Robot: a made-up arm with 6 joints.
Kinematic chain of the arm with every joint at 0, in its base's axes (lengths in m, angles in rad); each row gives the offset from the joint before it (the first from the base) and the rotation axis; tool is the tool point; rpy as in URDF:
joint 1: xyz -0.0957 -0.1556 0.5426 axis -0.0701 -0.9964 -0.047
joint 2: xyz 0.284 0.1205 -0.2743 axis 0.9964 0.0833 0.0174
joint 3: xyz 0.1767 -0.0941 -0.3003 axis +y
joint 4: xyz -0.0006 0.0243 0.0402 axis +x
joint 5: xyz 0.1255 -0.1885 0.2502 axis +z
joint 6: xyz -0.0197 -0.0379 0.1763 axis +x
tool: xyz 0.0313 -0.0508 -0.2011 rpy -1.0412 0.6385 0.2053
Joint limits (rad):
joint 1: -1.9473..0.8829
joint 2: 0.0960..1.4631
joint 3: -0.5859..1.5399
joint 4: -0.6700..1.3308
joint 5: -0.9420..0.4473
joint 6: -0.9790..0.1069
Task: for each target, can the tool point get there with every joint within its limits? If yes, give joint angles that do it. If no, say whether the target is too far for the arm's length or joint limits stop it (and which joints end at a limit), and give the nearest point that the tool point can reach.
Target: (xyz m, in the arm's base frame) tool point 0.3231 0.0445 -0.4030
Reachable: yes | joints -0.1439 1.0366 0.2707 0.7574 0.0115 -0.2642
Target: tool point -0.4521 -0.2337 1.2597
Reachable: no: joint limits stop it (at a limit: joint 1, joint 2, joint 3, joint 5, joint 6) | nearest point -0.6163 -0.1365 0.6032 | short by 0.684 m
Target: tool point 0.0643 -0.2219 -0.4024
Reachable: yes | joints -0.7628 0.4466 0.9570 -0.1540 -0.5884 -0.3487
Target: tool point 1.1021 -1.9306 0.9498
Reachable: no: too far | nearest point 0.8174 -0.6589 0.6876 | short by 1.329 m
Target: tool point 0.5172 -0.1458 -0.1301
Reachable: yes | joints -0.1708 1.2017 0.5695 -0.3821 -0.5529 -0.5789
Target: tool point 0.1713 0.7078 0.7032
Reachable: no: joint limits stop it (at a limit: joint 1, joint 2, joint 4, joint 5, joint 6) | nearest point 0.6705 0.3876 0.3436 | short by 0.694 m
